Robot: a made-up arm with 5 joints.
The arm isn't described. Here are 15 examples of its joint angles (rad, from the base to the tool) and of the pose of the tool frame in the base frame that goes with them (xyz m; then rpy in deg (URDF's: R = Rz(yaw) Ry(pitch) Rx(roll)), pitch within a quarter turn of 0, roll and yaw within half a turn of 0).
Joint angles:
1: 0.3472 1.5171 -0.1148 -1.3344 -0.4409
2: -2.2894 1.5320 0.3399 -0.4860 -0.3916
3: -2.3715 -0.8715 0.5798 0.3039 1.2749
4: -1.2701 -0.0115 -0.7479 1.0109 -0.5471
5: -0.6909 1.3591 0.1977 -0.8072 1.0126
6: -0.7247 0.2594 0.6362 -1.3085 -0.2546
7: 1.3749 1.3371 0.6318 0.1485 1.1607
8: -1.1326 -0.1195 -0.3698 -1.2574 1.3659
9: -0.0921 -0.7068 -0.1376 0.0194 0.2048
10: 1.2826 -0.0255 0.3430 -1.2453 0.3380
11: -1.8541 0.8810 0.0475 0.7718 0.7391
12: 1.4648 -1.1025 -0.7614 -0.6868 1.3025
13: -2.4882 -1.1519 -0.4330 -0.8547 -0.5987
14: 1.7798 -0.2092 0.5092 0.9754 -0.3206
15: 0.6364 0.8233 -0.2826 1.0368 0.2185
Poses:
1: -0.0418 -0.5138 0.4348 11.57 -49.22 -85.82
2: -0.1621 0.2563 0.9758 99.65 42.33 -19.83
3: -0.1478 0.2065 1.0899 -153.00 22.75 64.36
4: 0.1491 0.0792 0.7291 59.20 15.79 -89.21
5: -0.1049 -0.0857 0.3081 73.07 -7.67 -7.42
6: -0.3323 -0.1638 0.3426 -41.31 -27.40 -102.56
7: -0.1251 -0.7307 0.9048 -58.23 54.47 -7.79
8: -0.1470 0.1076 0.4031 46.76 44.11 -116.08
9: 0.0330 -0.4012 0.3541 28.60 -20.90 -111.02
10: -0.2237 -0.6778 0.8607 113.84 -48.22 153.57
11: -0.1852 0.2143 0.9597 157.99 -33.25 -24.60
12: -0.0740 -0.5756 1.1356 -163.39 -25.87 156.97
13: -0.1864 0.2855 0.9083 -138.31 -12.89 -122.52
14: -0.0565 -0.6817 0.8401 -117.00 -39.53 28.01
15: -0.1002 -0.3363 0.4082 -5.44 -16.02 51.12
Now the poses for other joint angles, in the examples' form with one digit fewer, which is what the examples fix.
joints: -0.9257 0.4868 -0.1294 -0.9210 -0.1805
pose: -0.086 0.038 0.387 -4.8 23.0 -112.4
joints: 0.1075 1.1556 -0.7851 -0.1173 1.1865
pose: 0.014 -0.143 0.521 80.2 -47.3 12.4
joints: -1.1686 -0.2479 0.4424 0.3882 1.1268
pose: -0.145 0.217 0.518 113.0 27.2 3.8
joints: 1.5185 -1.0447 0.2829 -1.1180 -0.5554
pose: -0.172 -0.661 0.880 52.6 20.8 124.3
